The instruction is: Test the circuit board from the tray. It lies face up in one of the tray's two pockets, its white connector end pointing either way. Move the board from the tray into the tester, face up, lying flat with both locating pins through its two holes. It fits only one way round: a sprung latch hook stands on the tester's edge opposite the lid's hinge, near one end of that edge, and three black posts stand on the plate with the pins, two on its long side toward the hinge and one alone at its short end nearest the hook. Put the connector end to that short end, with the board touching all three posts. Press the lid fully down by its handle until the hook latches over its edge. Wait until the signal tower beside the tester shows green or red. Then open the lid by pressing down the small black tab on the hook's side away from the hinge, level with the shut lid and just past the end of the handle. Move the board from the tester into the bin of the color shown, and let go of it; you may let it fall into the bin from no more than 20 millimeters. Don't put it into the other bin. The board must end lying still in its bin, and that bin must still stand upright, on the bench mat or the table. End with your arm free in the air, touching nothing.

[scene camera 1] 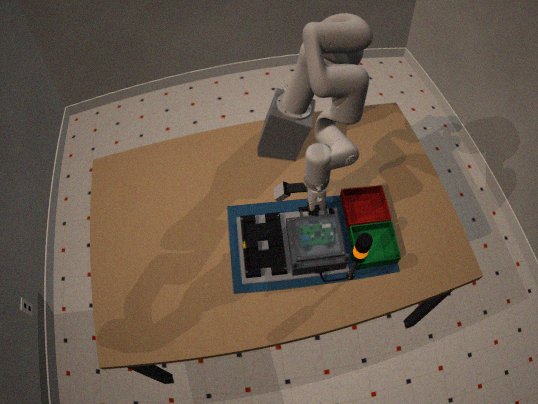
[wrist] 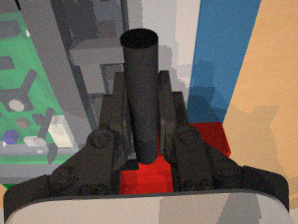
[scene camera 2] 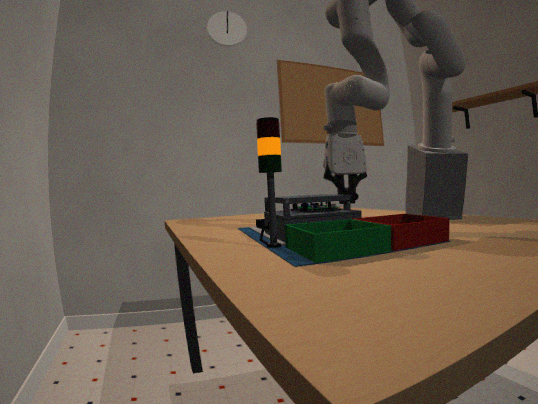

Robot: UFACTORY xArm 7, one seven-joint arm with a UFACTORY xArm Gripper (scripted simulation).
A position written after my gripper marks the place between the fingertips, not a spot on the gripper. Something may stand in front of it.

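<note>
There's a green bin [scene camera 2: 354,238] [scene camera 1: 385,245] here, and a red bin [scene camera 2: 411,230] [scene camera 1: 368,204] [wrist: 156,177] too. I can also see a tester lid [scene camera 1: 320,237]. As for my gripper [scene camera 2: 347,203] [scene camera 1: 312,211] [wrist: 142,89], it's in view as well.
</note>
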